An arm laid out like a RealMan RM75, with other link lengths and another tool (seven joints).
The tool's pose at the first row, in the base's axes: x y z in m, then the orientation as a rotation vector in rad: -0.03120, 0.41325, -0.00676, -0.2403, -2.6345, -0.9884
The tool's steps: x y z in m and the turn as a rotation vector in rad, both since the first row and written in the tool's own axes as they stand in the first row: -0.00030, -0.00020, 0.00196, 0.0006, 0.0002, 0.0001; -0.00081, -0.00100, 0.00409, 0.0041, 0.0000, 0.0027; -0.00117, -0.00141, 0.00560, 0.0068, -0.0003, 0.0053; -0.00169, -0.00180, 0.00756, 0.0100, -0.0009, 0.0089; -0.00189, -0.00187, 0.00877, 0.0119, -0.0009, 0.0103; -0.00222, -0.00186, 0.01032, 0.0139, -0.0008, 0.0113; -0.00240, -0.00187, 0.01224, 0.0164, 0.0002, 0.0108; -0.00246, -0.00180, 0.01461, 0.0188, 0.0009, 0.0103; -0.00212, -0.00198, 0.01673, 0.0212, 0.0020, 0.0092; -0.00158, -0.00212, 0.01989, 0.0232, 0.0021, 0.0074; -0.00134, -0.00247, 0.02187, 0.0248, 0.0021, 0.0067; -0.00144, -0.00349, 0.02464, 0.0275, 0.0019, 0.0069; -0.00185, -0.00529, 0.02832, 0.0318, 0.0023, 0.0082; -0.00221, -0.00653, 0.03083, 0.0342, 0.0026, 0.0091; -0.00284, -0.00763, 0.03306, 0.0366, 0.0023, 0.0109
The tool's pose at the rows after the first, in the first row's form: -0.03143, 0.41439, -0.00838, -0.2402, -2.6345, -0.9875; -0.03166, 0.41518, -0.01056, -0.2428, -2.6353, -0.9820; -0.03178, 0.41586, -0.01201, -0.2457, -2.6357, -0.9776; -0.03186, 0.41684, -0.01382, -0.2500, -2.6363, -0.9723; -0.03197, 0.41758, -0.01480, -0.2514, -2.6365, -0.9693; -0.03202, 0.41860, -0.01601, -0.2521, -2.6369, -0.9662; -0.03230, 0.41986, -0.01744, -0.2503, -2.6373, -0.9629; -0.03278, 0.42148, -0.01911, -0.2487, -2.6378, -0.9598; -0.03364, 0.42277, -0.02061, -0.2462, -2.6383, -0.9568; -0.03492, 0.42479, -0.02275, -0.2433, -2.6397, -0.9546; -0.03570, 0.42585, -0.02429, -0.2420, -2.6406, -0.9527; -0.03652, 0.42692, -0.02691, -0.2418, -2.6419, -0.9491; -0.03747, 0.42800, -0.03077, -0.2422, -2.6428, -0.9428; -0.03805, 0.42872, -0.03344, -0.2427, -2.6432, -0.9393; -0.03827, 0.42935, -0.03592, -0.2446, -2.6437, -0.9355
